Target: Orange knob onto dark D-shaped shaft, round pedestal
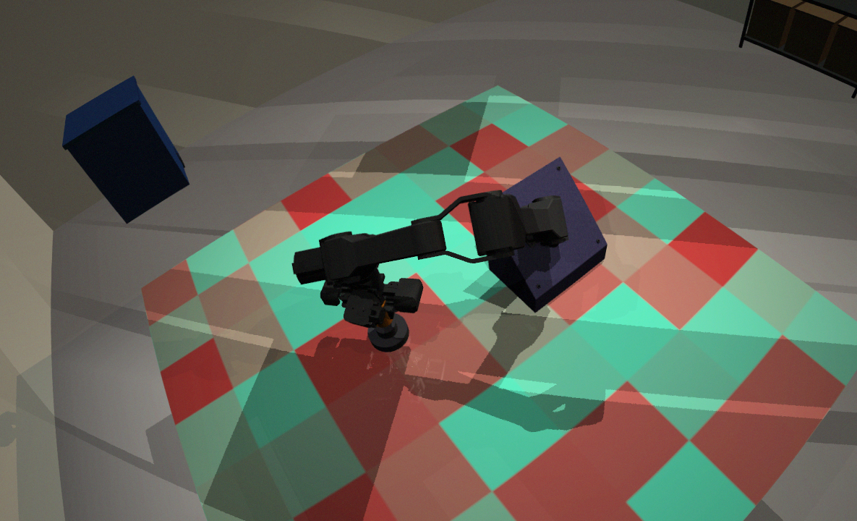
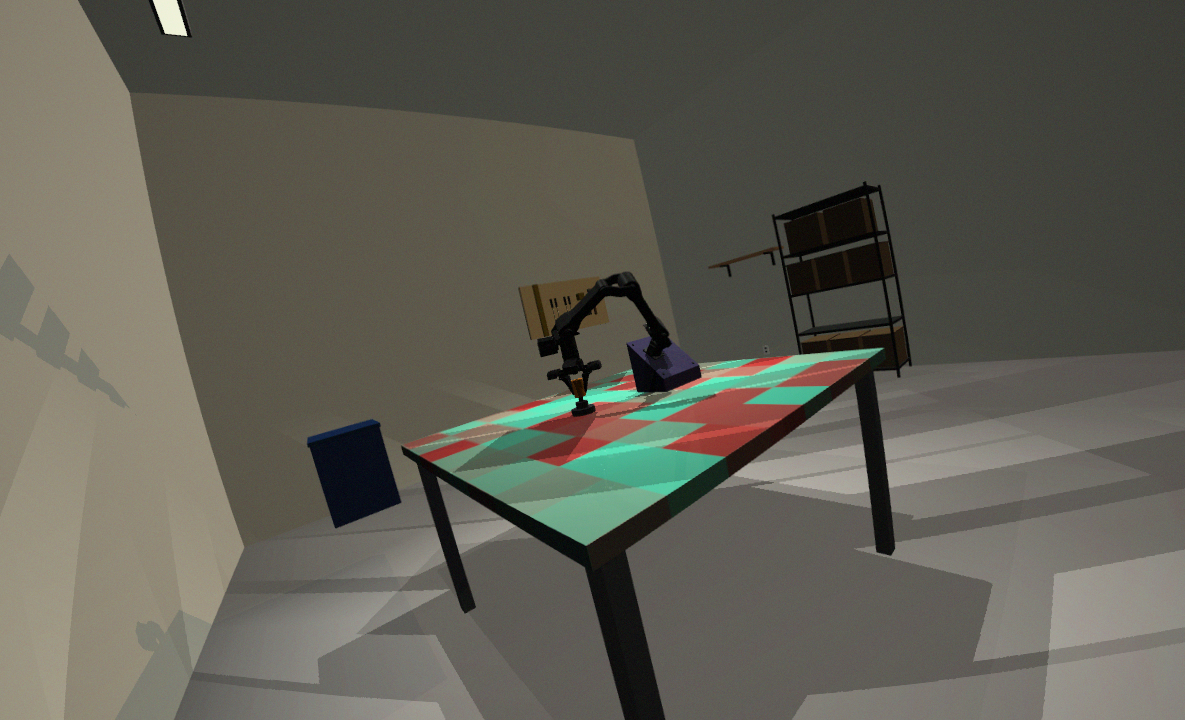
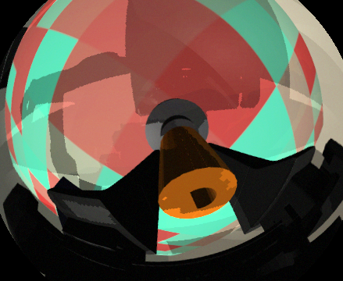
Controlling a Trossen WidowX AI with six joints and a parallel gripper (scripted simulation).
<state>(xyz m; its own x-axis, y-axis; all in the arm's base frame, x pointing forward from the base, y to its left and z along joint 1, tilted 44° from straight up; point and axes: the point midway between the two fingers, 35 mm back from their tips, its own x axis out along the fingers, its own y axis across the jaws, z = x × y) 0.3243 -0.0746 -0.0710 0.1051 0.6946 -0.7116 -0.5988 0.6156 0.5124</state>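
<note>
Now: the orange knob 2 cm above my gripper tip. The rest, counted from my gripper tip: round dark pedestal: 4 cm below.
</note>
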